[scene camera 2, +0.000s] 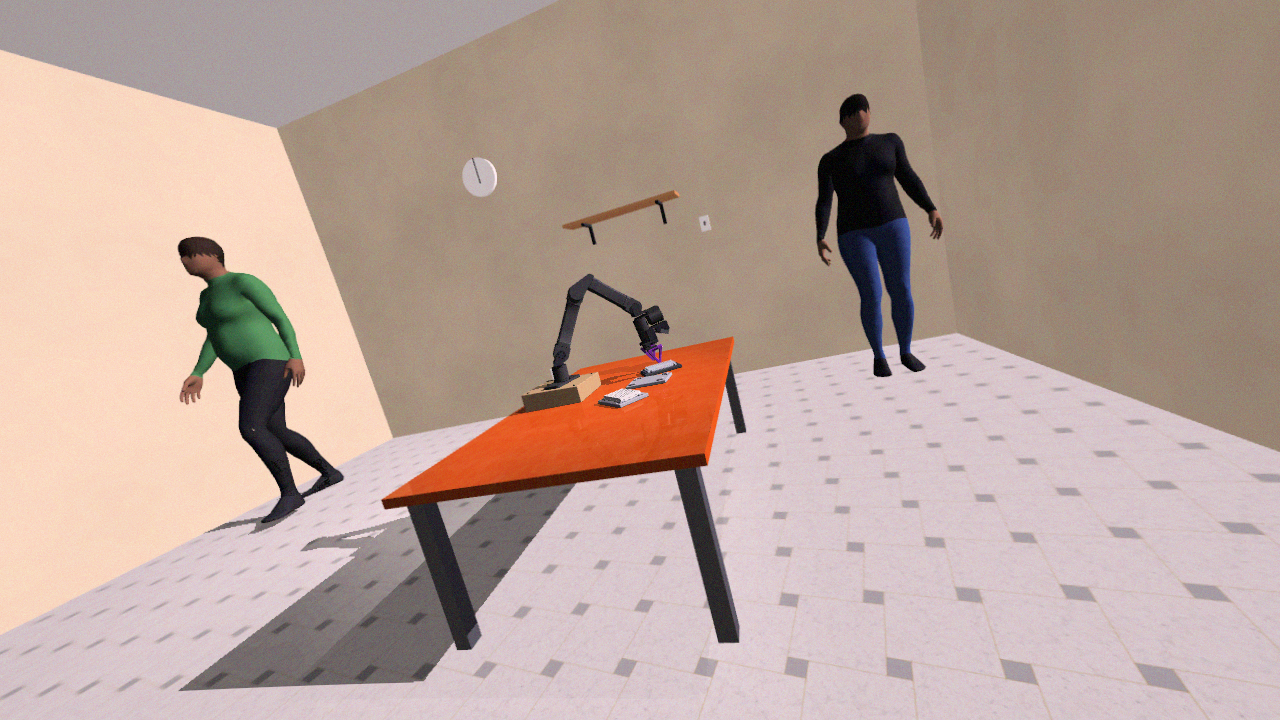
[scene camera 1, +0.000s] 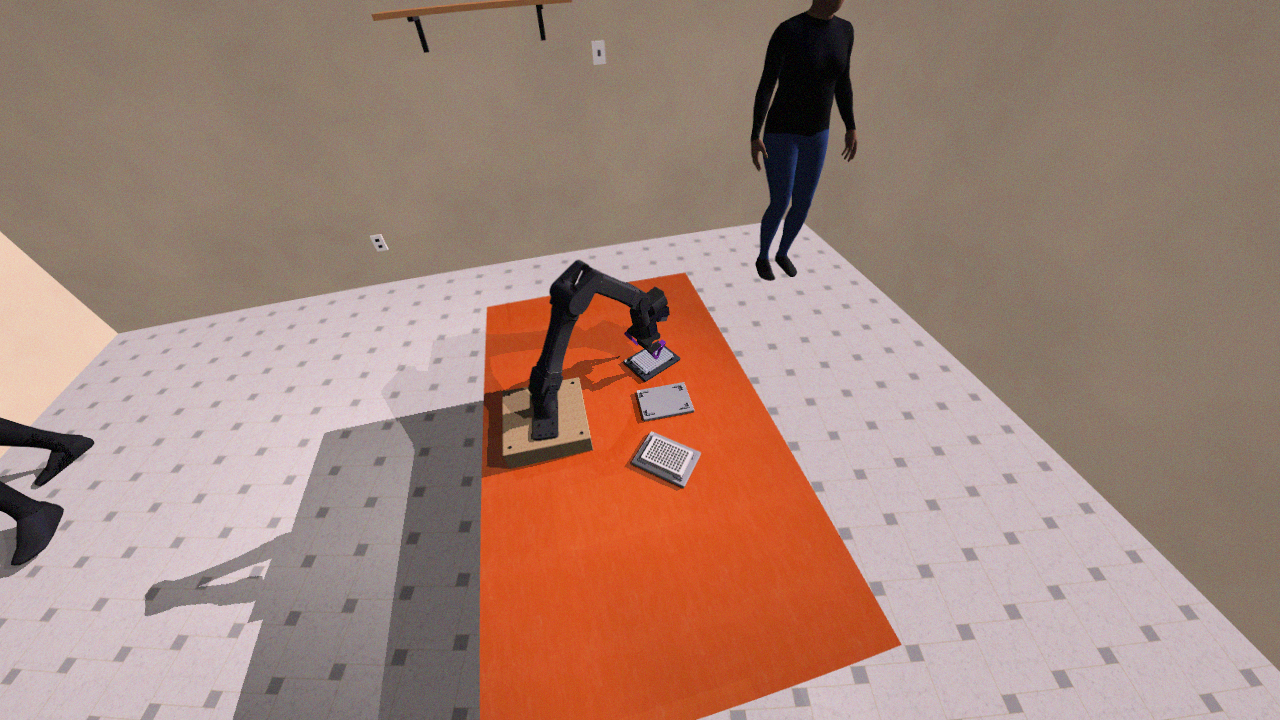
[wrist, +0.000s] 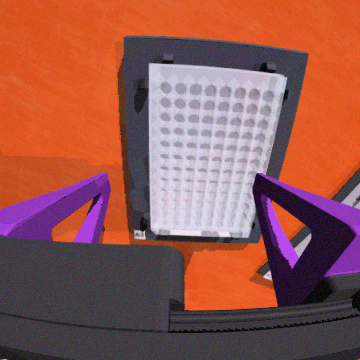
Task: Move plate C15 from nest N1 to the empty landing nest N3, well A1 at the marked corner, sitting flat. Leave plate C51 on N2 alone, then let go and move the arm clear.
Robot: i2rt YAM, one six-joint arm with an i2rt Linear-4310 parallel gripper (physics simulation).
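Observation:
Landing nest [scene camera 2: 662,378] in sight. My gripper [wrist: 181,180] open, holding nothing.

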